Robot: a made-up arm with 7 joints.
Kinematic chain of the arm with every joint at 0, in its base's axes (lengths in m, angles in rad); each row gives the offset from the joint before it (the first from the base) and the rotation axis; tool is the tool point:
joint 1: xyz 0 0 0.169 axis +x
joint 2: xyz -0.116 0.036 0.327 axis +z
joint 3: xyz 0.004 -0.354 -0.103 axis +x
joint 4: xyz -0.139 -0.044 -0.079 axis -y
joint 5: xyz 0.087 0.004 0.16 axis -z
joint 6: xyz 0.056 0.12 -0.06 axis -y
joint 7: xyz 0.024 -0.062 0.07 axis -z
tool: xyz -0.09 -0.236 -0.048
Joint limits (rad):
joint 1: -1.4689..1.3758
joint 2: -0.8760..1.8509
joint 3: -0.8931..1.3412
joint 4: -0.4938..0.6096
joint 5: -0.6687..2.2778
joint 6: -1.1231..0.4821
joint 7: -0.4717..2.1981
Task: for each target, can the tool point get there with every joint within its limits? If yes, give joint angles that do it. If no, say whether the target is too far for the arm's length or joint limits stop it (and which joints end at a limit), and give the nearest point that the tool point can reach.
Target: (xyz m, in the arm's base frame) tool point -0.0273 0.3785 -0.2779
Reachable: no: joint limits stop it (at a limit: joint 1, joint 2, joint 4, joint 6, joint 7) | nearest point 0.0816 0.3142 -0.1604 | short by 0.173 m
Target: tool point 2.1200 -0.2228 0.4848
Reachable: no: too far | nearest point 0.5824 -0.1480 0.3788 | short by 1.543 m
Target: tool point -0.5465 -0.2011 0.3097
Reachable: yes | joints 0.0417 -0.5963 1.1335 0.2195 -0.3471 -0.0631 0.9477
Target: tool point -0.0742 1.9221 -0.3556
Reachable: no: too far | nearest point 0.1919 0.5559 0.0444 | short by 1.448 m
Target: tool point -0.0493 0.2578 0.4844
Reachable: yes | joints -1.1957 0.3706 -0.4584 -0.2031 1.7560 -0.7905 0.8022
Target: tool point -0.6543 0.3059 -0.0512
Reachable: no: joint limits stop it (at a limit: joint 1, joint 2, joint 4, joint 5) | nearest point -0.5565 0.2869 0.0771 | short by 0.163 m
